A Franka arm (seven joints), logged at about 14 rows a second.
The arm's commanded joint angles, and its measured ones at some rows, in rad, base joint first. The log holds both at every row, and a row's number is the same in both.
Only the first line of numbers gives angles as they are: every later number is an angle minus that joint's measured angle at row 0.
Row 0, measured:
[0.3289, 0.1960, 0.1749, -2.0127, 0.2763, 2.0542, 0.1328]
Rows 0 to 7, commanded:
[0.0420, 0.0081, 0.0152, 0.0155, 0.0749, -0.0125, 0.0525]
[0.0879, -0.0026, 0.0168, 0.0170, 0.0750, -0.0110, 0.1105]
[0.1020, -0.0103, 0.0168, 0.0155, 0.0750, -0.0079, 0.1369]
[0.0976, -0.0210, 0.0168, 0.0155, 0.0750, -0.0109, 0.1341]
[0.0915, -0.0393, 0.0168, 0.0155, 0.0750, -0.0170, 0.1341]
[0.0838, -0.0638, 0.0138, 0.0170, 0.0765, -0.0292, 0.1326]
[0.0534, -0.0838, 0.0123, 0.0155, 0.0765, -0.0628, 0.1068]
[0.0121, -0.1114, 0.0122, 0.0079, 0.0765, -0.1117, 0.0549]
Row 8, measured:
[0.0875, -0.0457, 0.0107, 0.0220, 0.0540, -0.0383, 0.1260]
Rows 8 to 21, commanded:
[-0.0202, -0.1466, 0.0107, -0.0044, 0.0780, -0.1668, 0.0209]
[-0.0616, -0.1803, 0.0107, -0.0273, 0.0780, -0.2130, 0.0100]
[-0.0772, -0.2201, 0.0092, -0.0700, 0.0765, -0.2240, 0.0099]
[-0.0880, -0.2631, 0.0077, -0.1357, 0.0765, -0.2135, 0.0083]
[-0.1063, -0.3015, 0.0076, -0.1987, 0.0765, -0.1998, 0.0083]
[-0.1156, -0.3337, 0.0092, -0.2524, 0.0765, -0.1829, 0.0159]
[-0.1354, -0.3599, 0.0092, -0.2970, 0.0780, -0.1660, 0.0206]
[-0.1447, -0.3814, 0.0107, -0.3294, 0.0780, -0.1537, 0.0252]
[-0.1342, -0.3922, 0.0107, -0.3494, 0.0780, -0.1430, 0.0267]
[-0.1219, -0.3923, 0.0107, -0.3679, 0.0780, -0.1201, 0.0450]
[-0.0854, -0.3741, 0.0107, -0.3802, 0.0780, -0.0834, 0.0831]
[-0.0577, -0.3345, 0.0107, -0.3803, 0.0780, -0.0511, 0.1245]
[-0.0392, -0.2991, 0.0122, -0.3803, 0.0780, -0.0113, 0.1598]
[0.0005, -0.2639, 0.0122, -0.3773, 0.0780, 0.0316, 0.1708]
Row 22, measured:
[-0.0459, -0.3245, 0.0062, -0.3746, 0.0567, -0.0411, 0.1280]
